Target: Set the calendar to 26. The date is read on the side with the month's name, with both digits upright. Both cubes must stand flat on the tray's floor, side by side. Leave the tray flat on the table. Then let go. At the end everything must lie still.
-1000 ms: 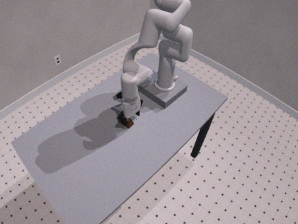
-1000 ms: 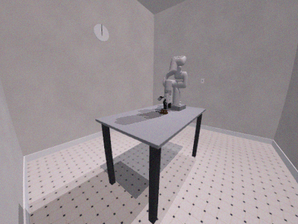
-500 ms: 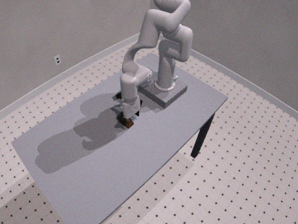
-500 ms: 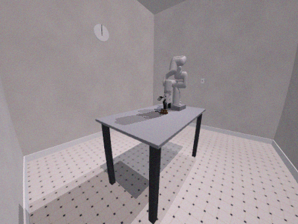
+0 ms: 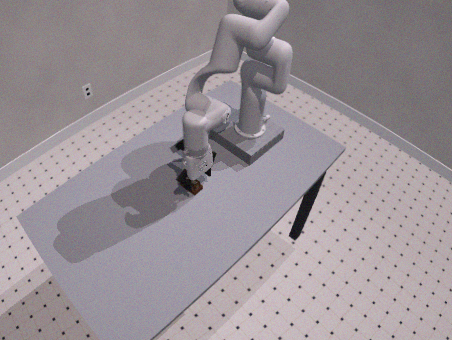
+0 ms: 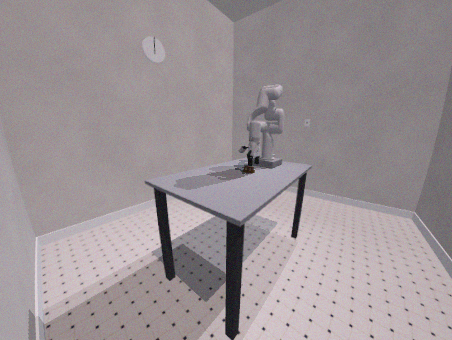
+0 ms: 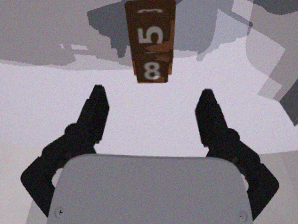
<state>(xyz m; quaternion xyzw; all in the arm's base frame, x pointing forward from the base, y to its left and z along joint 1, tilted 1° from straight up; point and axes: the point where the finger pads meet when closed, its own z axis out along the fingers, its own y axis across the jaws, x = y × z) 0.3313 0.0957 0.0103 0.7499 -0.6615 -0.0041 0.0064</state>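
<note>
Now: hand 4 cm above the brown cube and 2 cm to the left of it. From my hand the other things lie so: brown wooden tray (6 cm below, 3 cm to the right, 1 cm ahead).
</note>
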